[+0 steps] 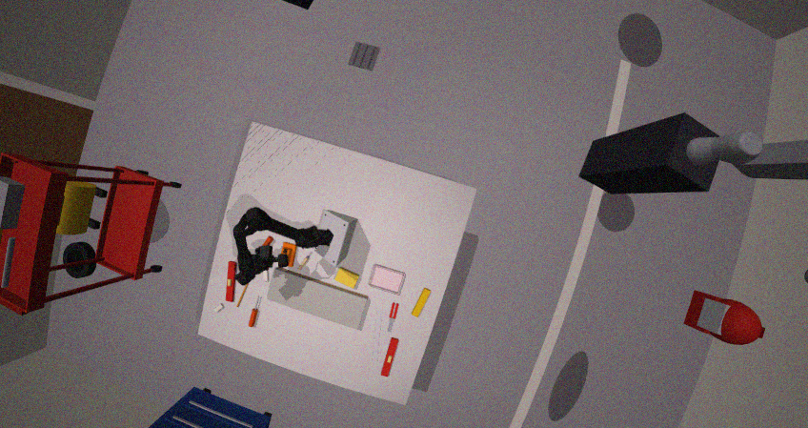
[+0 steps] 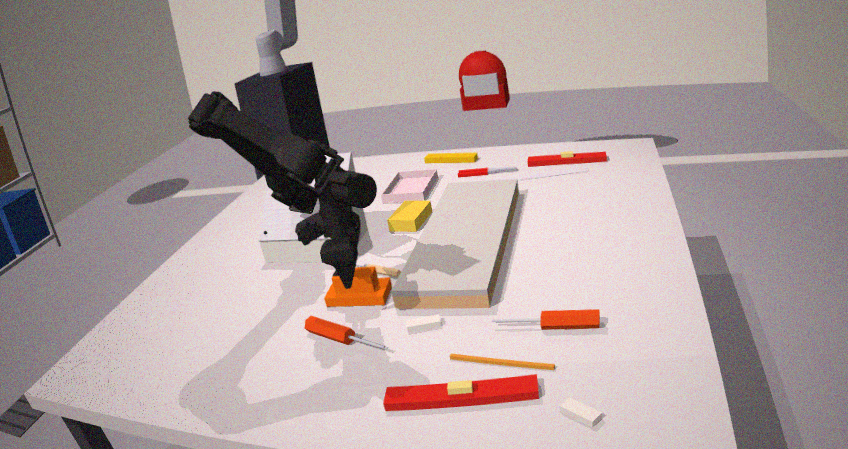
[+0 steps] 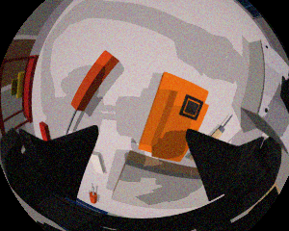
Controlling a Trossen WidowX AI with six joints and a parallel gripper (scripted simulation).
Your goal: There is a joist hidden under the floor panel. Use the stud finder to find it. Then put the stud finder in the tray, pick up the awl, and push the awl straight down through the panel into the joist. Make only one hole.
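The stud finder lies 3 cm behind my gripper tip, 3 cm to the left of it and 2 cm below it. Round my gripper tip: yellow block 5 cm behind, 38 cm to the left, 5 cm below; then orange rod 32 cm ahead, 12 cm to the right, 6 cm below; then awl 4 cm behind, 14 cm to the left, 6 cm below.
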